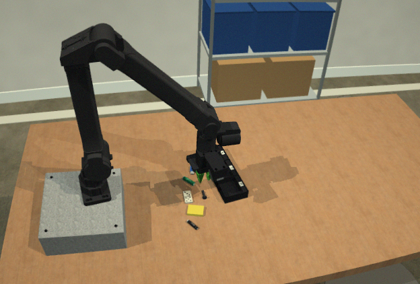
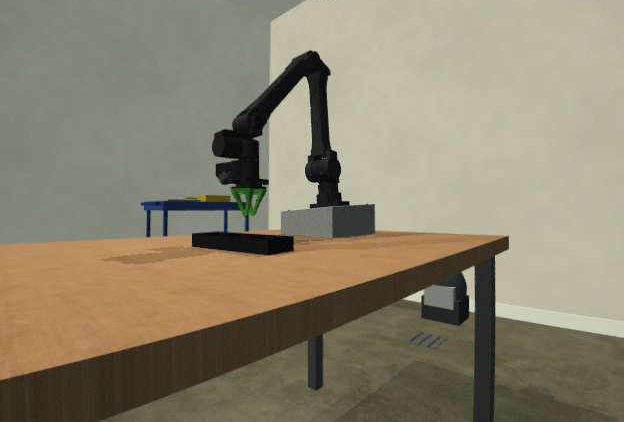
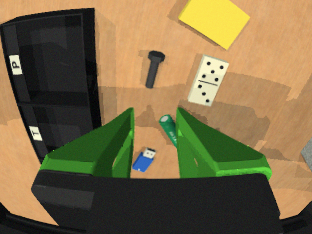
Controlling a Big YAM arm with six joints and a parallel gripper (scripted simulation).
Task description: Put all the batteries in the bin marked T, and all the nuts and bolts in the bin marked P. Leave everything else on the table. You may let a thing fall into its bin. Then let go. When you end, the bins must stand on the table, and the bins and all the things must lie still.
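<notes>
The dark bolt lies 1 cm to the right of my hand and 8 cm below it. From my hand the other things lie so: yellow block (5 cm behind, 6 cm to the right, 8 cm below); white domino (5 cm behind, 1 cm to the left, 8 cm below); green battery (3 cm behind, 7 cm to the left, 7 cm below).
</notes>
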